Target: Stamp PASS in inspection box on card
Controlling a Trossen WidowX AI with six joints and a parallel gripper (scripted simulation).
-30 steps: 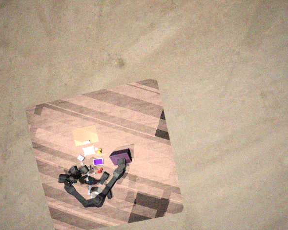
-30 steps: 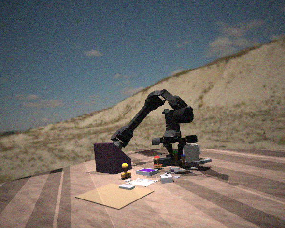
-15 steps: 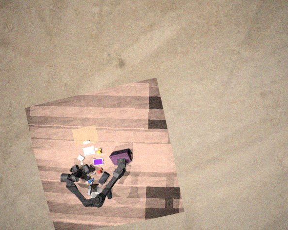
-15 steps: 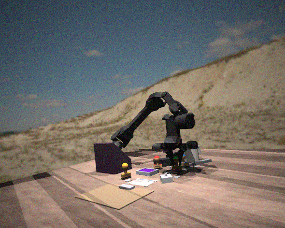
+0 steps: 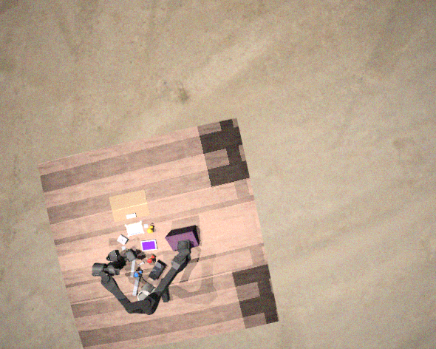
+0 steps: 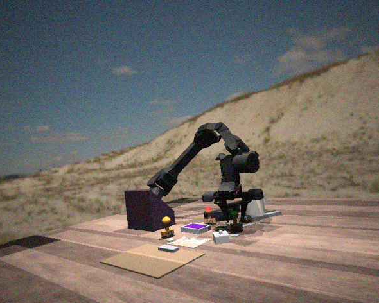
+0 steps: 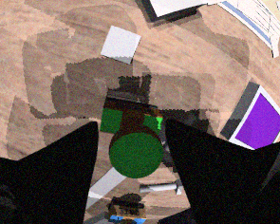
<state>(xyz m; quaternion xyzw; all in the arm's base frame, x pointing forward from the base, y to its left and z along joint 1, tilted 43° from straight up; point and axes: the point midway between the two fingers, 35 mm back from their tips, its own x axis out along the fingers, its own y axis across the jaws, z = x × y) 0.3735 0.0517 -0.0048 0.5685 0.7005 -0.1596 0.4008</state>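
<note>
Now: gripper tip 1 cm above the green-knobbed PASS stamp. The rest, counted from my gripper tip: grey block: 2 cm ahead, 10 cm to the right, 1 cm below; blue stamp: 4 cm behind, 12 cm to the left, 1 cm below; purple ink pad: 14 cm behind, 4 cm to the right, 2 cm below.
</note>
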